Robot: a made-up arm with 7 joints.
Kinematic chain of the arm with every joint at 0, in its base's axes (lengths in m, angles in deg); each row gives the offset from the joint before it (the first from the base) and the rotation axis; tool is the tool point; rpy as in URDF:
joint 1: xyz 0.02 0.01 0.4 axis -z
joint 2: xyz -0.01 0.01 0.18 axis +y
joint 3: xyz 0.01 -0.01 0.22 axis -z
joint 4: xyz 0.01 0 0.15 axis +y
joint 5: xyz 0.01 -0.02 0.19 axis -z
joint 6: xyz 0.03 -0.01 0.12 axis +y
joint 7: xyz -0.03 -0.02 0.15 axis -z
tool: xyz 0.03 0.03 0 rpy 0.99 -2.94 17.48
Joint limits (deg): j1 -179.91..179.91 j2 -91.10..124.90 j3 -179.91..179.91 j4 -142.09..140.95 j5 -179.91..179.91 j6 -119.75..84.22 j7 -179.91..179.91
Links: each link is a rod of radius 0.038 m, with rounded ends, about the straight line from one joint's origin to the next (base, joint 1, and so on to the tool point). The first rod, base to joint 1, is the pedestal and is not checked.
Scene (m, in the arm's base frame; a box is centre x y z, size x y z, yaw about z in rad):
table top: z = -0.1
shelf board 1: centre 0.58 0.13 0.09 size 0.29 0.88 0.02 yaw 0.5
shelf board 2: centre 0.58 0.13 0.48 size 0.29 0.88 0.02 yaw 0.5
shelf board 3: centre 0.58 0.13 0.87 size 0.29 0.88 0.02 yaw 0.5
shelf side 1: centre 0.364 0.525 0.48 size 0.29 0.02 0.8 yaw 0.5
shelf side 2: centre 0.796 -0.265 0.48 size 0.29 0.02 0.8 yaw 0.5
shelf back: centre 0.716 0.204 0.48 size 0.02 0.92 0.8 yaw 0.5
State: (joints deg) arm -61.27 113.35 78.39 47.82 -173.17 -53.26 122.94
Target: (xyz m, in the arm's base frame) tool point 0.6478 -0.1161 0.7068
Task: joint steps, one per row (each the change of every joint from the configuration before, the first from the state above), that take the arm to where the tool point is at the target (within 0.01 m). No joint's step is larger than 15 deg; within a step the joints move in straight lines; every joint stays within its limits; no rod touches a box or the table.
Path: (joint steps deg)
1: 13.32 1.93 0.18 10.80 -1.12 12.92 -13.99
2: 13.32 1.92 0.18 10.80 -1.13 12.92 -13.99
3: 13.31 1.92 0.17 10.81 -1.12 12.92 -13.99
4: 13.32 1.93 0.18 10.80 -1.12 12.91 -13.99
5: 13.32 1.93 0.18 10.80 -1.13 12.92 -13.99
6: 13.32 1.92 0.18 10.80 -1.12 12.92 -13.99
7: -7.52 -7.51 3.47 -10.24 2.27 -11.74 13.69
8: -7.51 -7.51 3.48 -10.25 2.27 -11.73 13.68
9: -7.52 -7.51 3.48 -10.25 2.27 -11.74 13.69
10: -7.51 -7.51 3.48 -10.25 2.27 -11.74 13.69
11: -7.52 -7.51 3.48 -10.24 2.27 -11.73 13.68
12: -7.52 -7.52 3.48 -10.25 2.27 -11.74 13.69

